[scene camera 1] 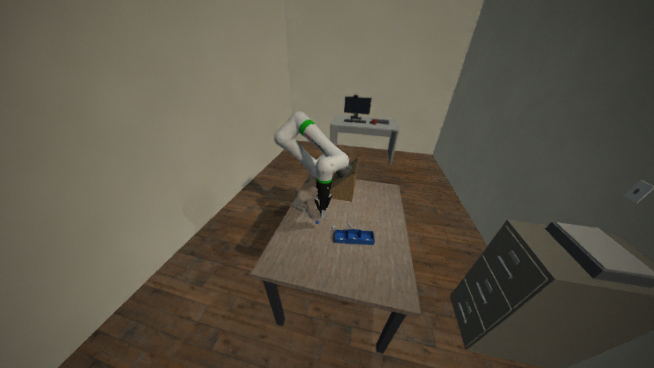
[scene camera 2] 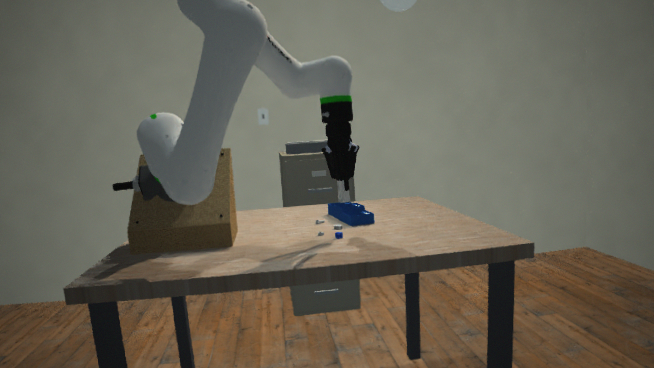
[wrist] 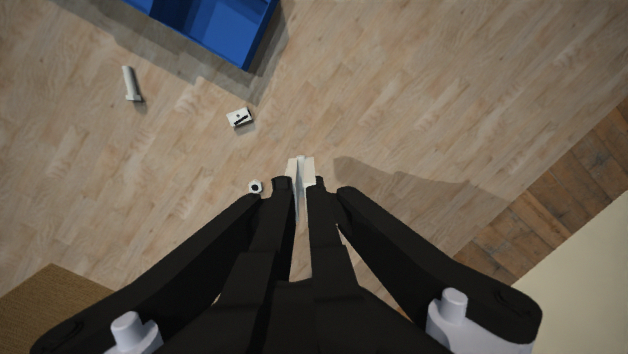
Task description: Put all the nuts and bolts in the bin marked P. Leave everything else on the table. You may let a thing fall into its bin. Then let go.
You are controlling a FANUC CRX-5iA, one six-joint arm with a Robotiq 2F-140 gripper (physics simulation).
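Frame: origin at the arm's base, x ahead, y left, z up, level; metres.
Seen in the pictures: gripper, fingertip midpoint: (scene camera 1: 321,216) (scene camera 2: 344,201) (wrist: 302,172); arm's base at its link origin: (scene camera 1: 345,171).
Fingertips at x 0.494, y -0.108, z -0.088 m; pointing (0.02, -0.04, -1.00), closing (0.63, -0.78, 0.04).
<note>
Offsets run from my fingertips to a thing's middle.
My gripper (scene camera 1: 322,214) (scene camera 2: 343,196) (wrist: 302,172) is shut on the small bolt @(0.001 m right, 0.001 m back, 0.005 m up) (wrist: 300,158), whose pale end shows between the finger pads. It is raised above the table. A larger grey bolt @(0.195 m left, 0.046 m back, 0.093 m down) (scene camera 1: 349,225) (scene camera 2: 320,221) (wrist: 130,84) lies near the blue three-part bin tray @(0.230 m left, 0.066 m ahead, 0.075 m down) (scene camera 1: 354,243) (scene camera 2: 361,219) (wrist: 252,47). A small nut @(0.020 m left, 0.074 m back, 0.094 m down) (scene camera 2: 320,233) (wrist: 255,187) lies on the table, just left of the fingers in the wrist view. The letters on the bins, P included, cannot be read.
A blue die @(0.038 m right, 0.030 m back, 0.091 m down) (scene camera 1: 317,222) (scene camera 2: 339,235) lies on the table and is hidden in the wrist view. A pale sharpener @(0.081 m left, 0.008 m back, 0.093 m down) (scene camera 1: 333,227) (scene camera 2: 338,227) (wrist: 239,117) lies between the die and the tray. The robot's wooden base block (scene camera 1: 345,192) (scene camera 2: 182,235) (wrist: 50,300) stands on the table.
</note>
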